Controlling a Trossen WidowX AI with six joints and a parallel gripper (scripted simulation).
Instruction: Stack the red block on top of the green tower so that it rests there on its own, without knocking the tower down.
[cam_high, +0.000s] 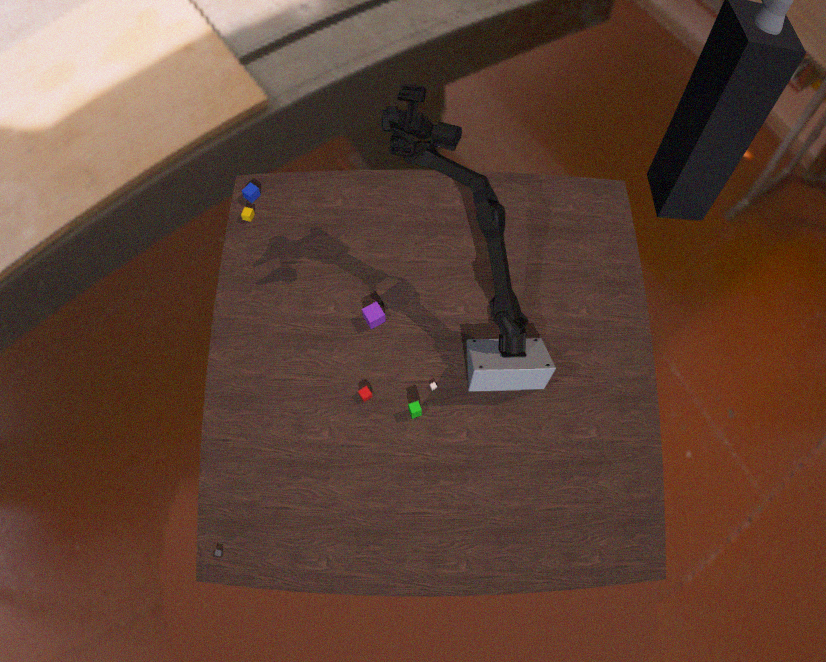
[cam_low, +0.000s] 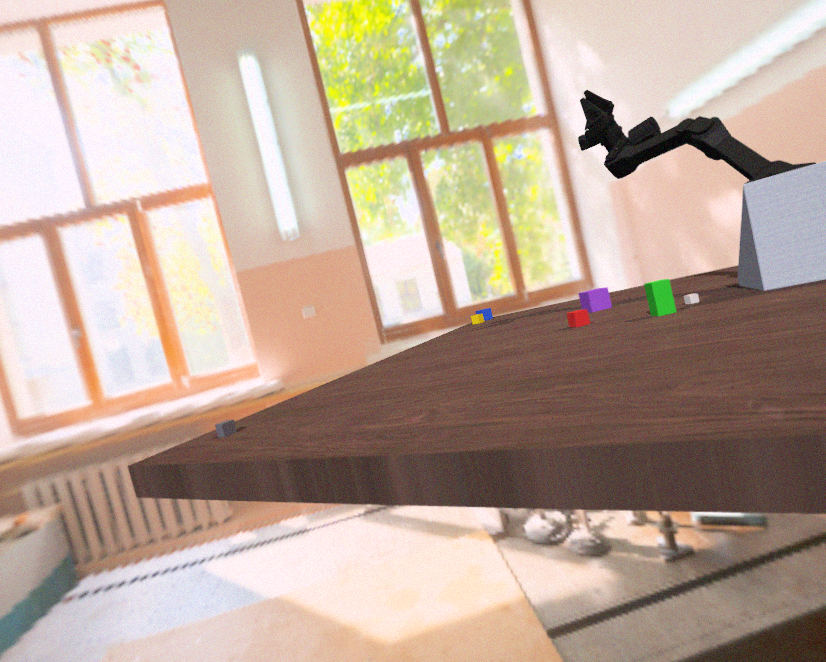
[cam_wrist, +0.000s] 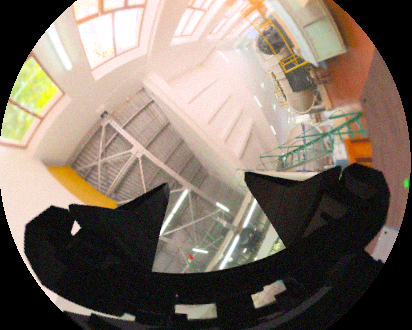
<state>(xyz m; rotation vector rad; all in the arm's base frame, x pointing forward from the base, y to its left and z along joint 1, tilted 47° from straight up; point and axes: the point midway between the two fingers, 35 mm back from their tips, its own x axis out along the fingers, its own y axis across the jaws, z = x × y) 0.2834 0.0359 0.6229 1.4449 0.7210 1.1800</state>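
My gripper tip is 9 cm short of the red block, 50 cm to the right of it and 56 cm above it. Round my gripper tip: purple block (7 cm ahead, 28 cm to the left, 55 cm below); then yellow block (47 cm ahead, 8 cm to the right, 55 cm below); then blue block (47 cm ahead, 16 cm to the right, 55 cm below).
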